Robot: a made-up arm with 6 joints.
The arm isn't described. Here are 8 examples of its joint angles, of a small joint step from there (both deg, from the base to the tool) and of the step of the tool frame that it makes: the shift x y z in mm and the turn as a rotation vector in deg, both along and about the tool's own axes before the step.
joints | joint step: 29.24 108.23 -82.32 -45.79 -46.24 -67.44 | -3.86 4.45 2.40 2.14 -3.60 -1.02
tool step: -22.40 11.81 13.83 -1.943 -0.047 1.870
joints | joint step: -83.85 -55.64 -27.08 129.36 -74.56 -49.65 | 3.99 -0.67 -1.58 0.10 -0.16 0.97
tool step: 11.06 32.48 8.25 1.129 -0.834 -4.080
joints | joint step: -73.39 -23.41 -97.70 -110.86 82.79 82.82 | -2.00 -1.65 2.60 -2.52 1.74 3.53
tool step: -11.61 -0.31 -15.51 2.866 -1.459 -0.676
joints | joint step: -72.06 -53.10 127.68 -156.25 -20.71 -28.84 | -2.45 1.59 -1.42 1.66 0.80 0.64
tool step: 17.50 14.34 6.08 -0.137 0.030 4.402
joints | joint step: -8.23 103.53 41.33 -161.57 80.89 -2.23 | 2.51 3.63 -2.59 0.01 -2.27 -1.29
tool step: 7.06 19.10 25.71 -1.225 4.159 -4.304
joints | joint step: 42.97 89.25 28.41 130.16 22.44 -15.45 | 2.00 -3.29 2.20 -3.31 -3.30 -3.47
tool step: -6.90 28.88 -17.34 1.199 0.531 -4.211
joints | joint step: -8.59 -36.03 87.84 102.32 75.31 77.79 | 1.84 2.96 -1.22 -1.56 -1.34 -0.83
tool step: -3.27 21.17 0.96 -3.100 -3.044 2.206
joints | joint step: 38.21 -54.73 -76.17 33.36 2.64 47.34 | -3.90 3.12 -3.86 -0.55 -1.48 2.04
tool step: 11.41 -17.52 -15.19 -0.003 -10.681 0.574
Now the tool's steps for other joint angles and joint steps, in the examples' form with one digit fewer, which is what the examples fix.
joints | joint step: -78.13 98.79 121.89 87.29 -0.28 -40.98 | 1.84 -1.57 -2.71 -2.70 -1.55 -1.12
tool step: -5.7 14.4 -12.0 -1.76 1.56 -4.33
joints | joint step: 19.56 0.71 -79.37 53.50 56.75 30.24 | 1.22 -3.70 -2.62 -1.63 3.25 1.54
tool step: -22.8 4.1 2.4 2.31 3.07 -2.81
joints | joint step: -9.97 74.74 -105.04 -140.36 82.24 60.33 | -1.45 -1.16 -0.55 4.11 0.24 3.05
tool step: 10.8 3.5 7.4 -1.70 -0.03 1.01
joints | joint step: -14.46 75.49 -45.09 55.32 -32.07 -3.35 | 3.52 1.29 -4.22 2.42 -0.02 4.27
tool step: -12.2 -13.4 15.8 -1.35 -4.29 -3.75
